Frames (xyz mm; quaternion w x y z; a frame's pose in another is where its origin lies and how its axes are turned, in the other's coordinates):
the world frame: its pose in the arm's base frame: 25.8 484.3 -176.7 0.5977 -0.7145 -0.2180 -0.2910
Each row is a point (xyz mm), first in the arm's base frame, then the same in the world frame.
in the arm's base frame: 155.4 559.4 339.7
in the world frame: 441.9 -304.4 33.8
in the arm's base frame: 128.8 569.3 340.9
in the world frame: 422.8 -324.7 39.3
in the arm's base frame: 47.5 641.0 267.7
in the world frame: 310.9 -338.7 105.5
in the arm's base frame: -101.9 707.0 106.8
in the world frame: 89.8 -332.8 165.7
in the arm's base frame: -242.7 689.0 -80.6
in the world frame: -139.9 -285.9 148.0
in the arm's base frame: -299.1 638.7 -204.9
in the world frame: -263.7 -223.1 104.3
